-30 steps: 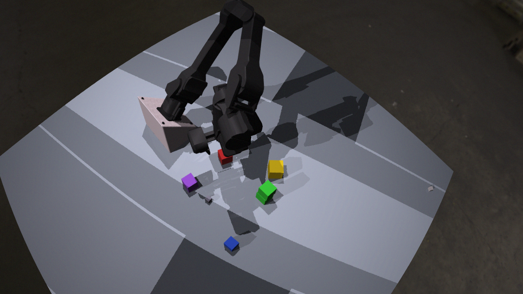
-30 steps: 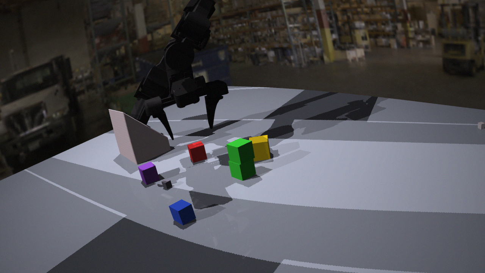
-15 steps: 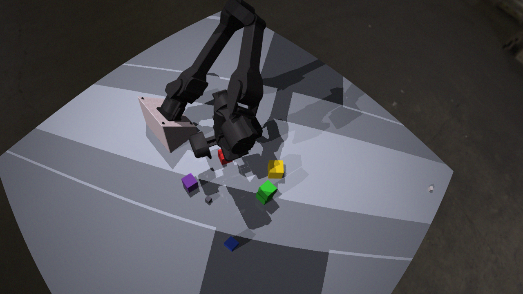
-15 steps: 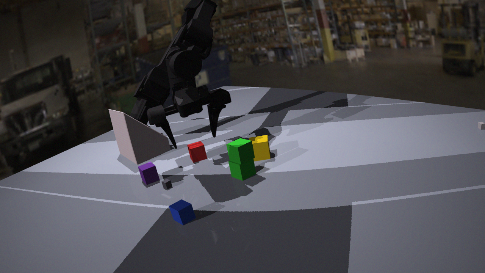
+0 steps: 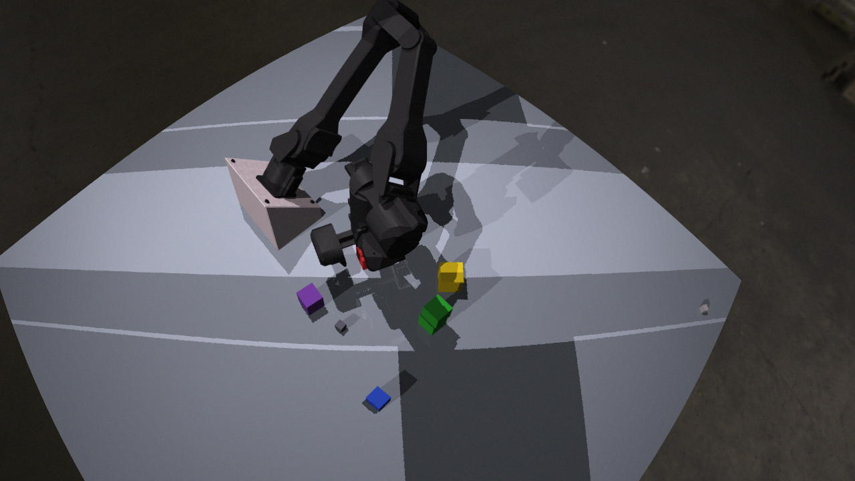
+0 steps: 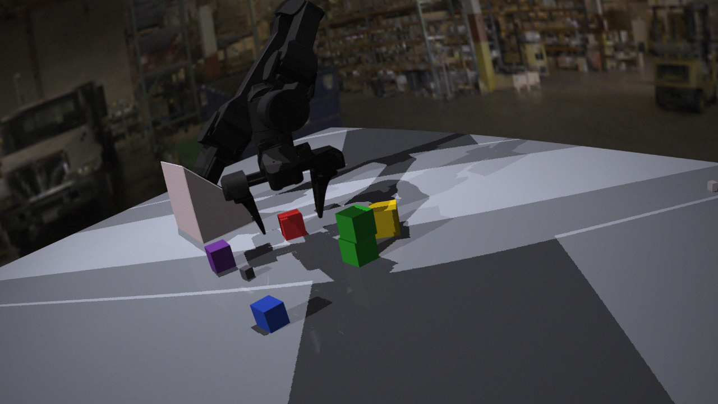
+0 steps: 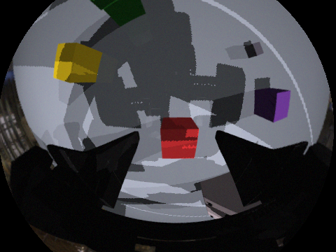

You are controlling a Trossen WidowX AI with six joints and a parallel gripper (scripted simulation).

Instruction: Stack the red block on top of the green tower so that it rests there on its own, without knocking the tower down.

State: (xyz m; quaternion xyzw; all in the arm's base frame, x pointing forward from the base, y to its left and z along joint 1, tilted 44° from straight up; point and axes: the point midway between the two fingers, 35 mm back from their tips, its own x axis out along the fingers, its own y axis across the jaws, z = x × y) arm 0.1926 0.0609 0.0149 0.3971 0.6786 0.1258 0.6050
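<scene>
My gripper tip is now 130 mm short of the yellow cube and 70 mm to the right of it. From my gripper tip the other things lie so: purple cube 130 mm to the right, 10 mm behind; then red block right at my gripper tip; then small grey cube 130 mm to the right, 60 mm ahead, 10 mm below.
</scene>
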